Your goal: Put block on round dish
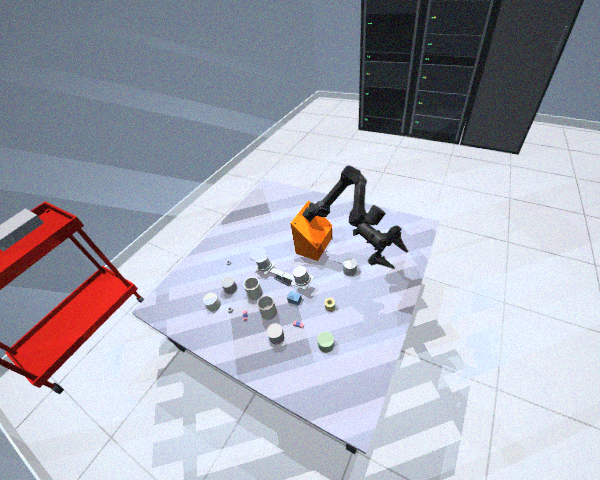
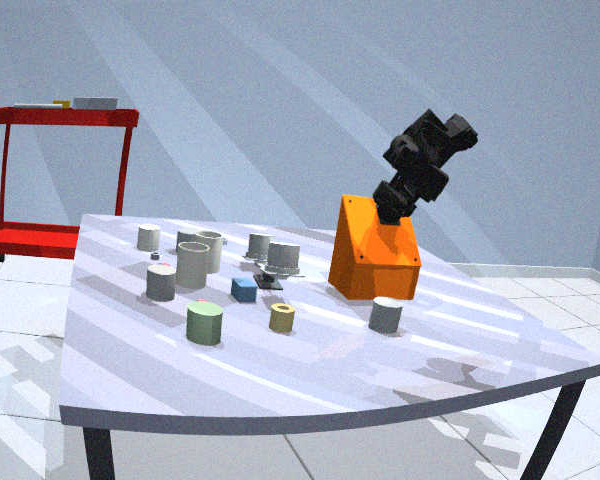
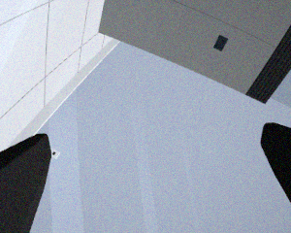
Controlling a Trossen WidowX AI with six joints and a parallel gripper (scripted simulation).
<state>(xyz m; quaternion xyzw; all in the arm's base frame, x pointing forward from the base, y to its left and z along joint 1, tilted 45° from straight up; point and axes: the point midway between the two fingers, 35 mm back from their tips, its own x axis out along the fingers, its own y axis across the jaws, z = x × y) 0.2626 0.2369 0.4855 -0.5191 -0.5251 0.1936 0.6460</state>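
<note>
The teal block lies 10 mm ahead of my gripper tip, 690 mm to the right of it and 330 mm below it. Also, from my gripper tip: small balance 30 mm ahead, 560 mm to the right, 340 mm below; yellow ring 90 mm ahead, 260 mm to the right, 340 mm below; green cylinder 260 mm ahead, 190 mm to the right, 330 mm below.
</note>
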